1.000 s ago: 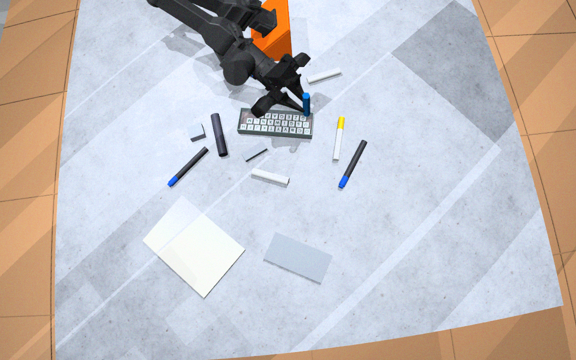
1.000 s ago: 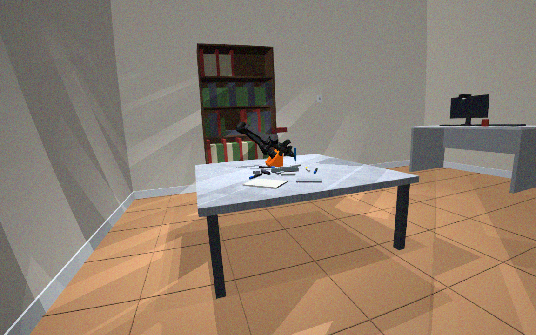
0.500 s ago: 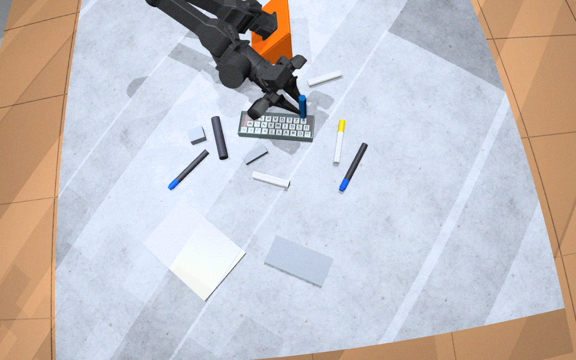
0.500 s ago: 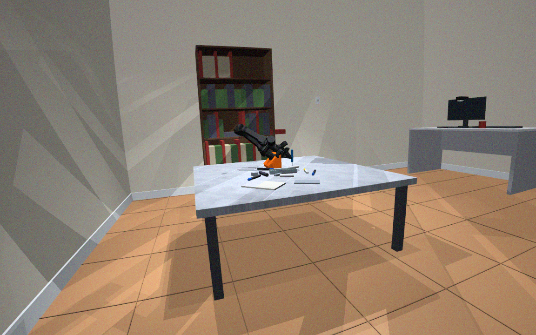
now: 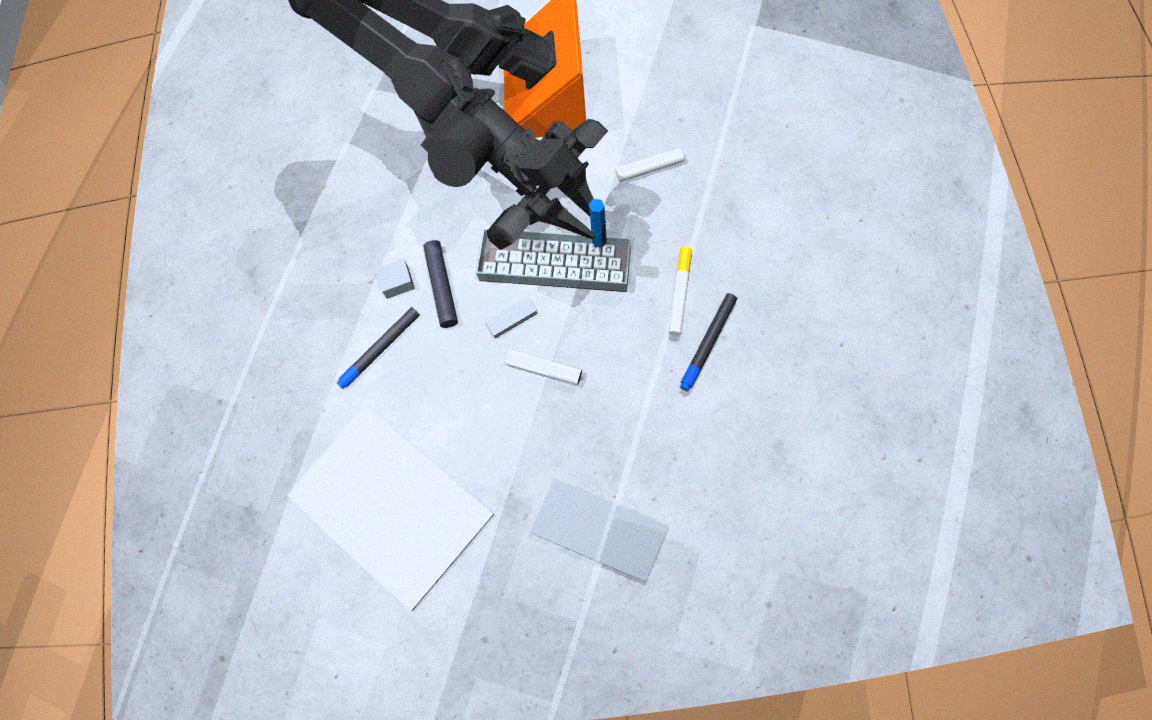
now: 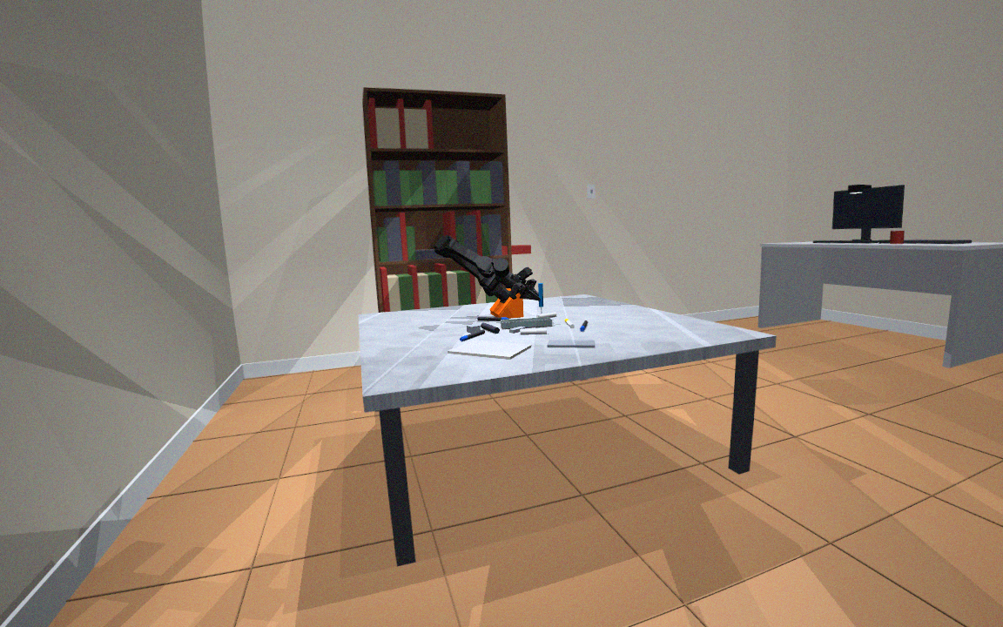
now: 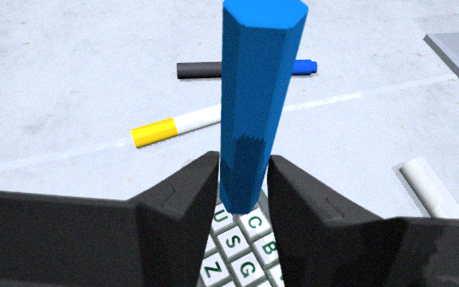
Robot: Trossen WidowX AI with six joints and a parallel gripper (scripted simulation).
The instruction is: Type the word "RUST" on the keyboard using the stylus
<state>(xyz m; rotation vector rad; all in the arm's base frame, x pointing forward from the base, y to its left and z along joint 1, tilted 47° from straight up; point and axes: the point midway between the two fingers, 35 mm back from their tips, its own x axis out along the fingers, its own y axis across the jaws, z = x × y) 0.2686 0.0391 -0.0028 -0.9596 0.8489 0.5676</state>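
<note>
My gripper tip is 7 cm to the left of the T key and 9 cm above it. The rest, counted from my gripper tip: yellow-capped marker (4 cm ahead, 10 cm to the left, 10 cm below); blue stylus (2 cm below); dark cylinder (21 cm to the right, 9 cm below).
</note>
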